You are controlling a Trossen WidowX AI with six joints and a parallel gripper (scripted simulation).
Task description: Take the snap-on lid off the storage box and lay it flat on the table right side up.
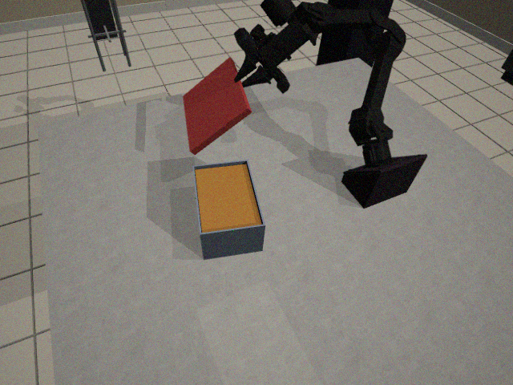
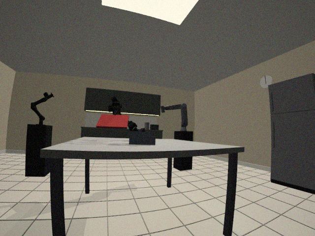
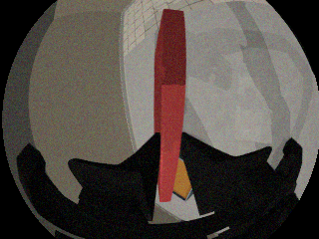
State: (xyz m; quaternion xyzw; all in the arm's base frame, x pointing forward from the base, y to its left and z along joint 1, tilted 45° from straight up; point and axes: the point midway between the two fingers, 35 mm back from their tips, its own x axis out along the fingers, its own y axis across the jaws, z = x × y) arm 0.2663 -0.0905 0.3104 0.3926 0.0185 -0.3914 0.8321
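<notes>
Now: the lid 6 cm ahead of my gripper tip, 5 cm below it and 2 cm to the right of it. Also, from my gripper tip: grey storage box 22 cm to the left, 18 cm below, 14 cm ahead.
</notes>
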